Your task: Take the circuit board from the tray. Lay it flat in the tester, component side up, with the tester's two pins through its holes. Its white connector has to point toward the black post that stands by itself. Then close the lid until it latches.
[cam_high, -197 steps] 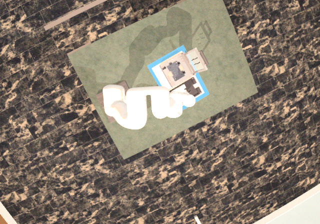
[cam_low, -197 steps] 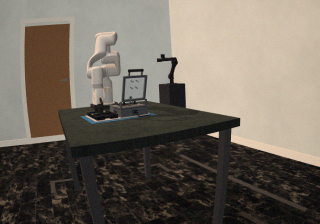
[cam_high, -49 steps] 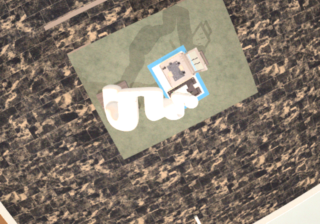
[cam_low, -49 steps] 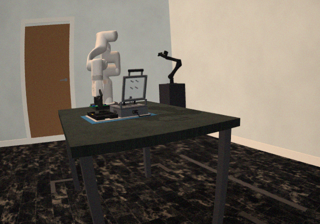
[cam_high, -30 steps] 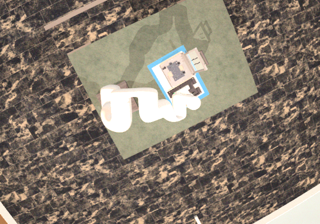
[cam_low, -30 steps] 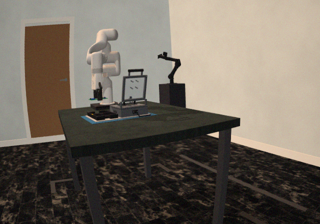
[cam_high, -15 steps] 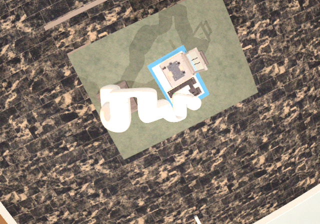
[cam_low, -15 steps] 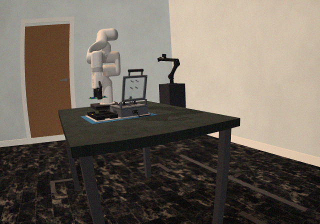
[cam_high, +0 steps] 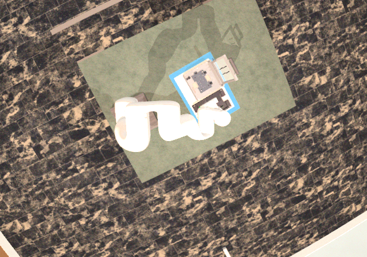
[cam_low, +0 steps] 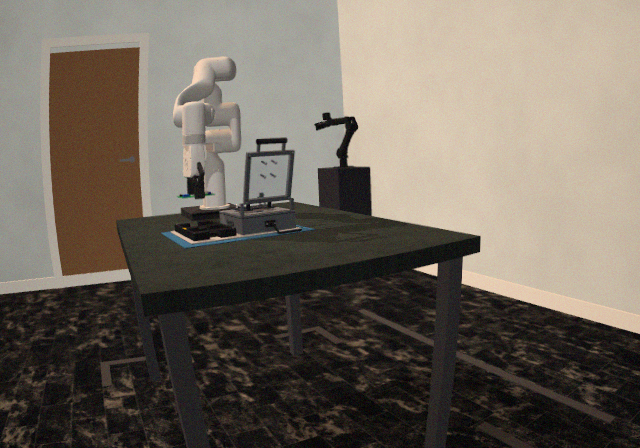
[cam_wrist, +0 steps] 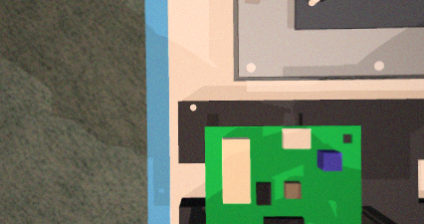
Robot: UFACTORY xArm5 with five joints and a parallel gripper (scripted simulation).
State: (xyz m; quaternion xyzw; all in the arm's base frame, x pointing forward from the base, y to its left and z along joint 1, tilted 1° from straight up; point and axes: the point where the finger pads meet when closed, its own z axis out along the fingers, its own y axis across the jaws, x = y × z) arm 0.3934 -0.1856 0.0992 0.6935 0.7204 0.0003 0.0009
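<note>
The dark nest lies 6 cm ahead of my hand, 18 cm to the left of it and 5 cm below it. From my hand the other things lie so: clear lid: 18 cm ahead, 18 cm to the left, 6 cm above; then green circuit board: right at my hand; then black block: 1 cm behind, 23 cm to the left, 4 cm below.
</note>
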